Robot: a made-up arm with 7 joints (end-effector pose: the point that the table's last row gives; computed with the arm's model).
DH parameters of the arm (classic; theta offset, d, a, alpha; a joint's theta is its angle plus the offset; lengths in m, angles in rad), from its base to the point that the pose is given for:
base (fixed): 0 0.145 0 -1.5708
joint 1: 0 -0.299 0.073 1.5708
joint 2: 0 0.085 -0.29 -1.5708
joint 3: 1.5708 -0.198 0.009 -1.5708
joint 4: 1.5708 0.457 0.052 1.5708
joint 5: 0 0.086 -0.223 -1.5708
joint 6: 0 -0.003 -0.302 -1.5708
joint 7: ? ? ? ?
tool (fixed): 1.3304 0.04 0 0
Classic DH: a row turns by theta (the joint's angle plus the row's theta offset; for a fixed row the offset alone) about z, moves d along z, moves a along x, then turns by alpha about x.
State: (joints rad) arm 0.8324 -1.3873 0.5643 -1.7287 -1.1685 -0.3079 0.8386
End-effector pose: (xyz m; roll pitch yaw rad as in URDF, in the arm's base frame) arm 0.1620 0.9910 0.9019 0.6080 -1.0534 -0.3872
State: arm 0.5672 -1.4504 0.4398 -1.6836 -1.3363 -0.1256 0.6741
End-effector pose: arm -0.0103 1.1603 0.6955 0.2163 -1.1825 -0.0513
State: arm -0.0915 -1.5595 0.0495 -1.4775 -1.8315 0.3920 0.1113
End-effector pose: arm 0.1433 1.2490 -0.1218 -1.8259 -1.2524 1.4454
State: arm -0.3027 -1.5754 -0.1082 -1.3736 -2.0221 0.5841 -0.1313
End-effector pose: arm 0.3686 1.0940 -0.3259 -2.5315 -1.0927 1.9178
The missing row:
joint 7: 0.2404 0 -0.3738 0
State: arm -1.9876 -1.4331 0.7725 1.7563 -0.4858 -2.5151 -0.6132
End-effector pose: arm -0.3927 -0.0159 0.1309 2.3039 0.0996 0.0727
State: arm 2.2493 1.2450 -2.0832 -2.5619 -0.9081 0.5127 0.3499
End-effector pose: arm -1.0735 -0.4459 0.6736 2.3521 0.3134 -1.8615
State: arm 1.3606 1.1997 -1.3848 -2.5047 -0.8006 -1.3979 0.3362
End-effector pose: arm -0.6536 -0.5016 -0.5544 -1.2074 0.5843 -0.3992
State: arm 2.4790 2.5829 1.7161 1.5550 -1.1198 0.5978 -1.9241
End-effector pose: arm -0.1473 -0.3291 -1.0578 2.7911 -1.3206 -0.5819
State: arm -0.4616 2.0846 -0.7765 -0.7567 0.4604 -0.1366 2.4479
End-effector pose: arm 0.5022 -0.9088 0.1473 -0.6769 -0.1196 -1.7944
